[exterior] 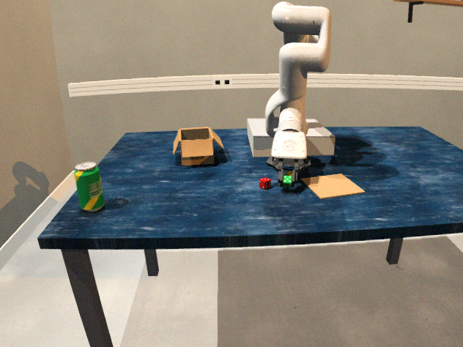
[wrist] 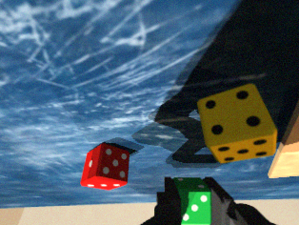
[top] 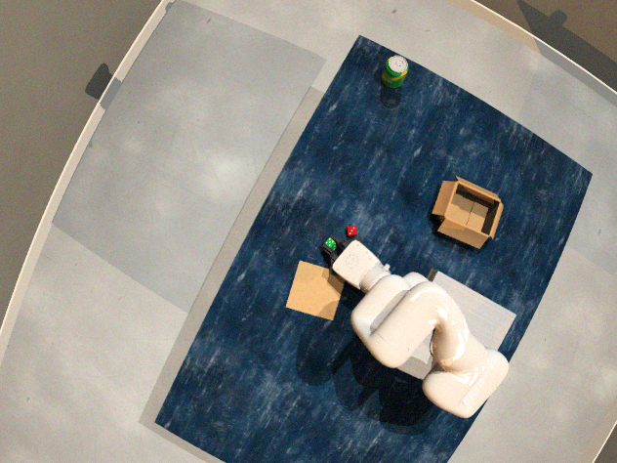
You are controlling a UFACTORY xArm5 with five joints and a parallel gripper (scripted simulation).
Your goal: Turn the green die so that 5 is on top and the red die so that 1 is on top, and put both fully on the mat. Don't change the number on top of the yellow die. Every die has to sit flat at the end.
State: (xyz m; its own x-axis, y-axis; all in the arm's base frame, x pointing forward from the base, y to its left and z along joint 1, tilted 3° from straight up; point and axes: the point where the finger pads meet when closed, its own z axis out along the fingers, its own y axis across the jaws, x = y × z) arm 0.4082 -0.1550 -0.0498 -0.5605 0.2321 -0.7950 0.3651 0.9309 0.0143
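Right now the green die is 1 cm below my hand and 1 cm ahead of it. Also, from my hand: red die (6 cm to the right, 4 cm behind, 2 cm below); then mat (14 cm to the left, 4 cm below); then yellow die (7 cm behind, 3 cm to the left, 2 cm below).
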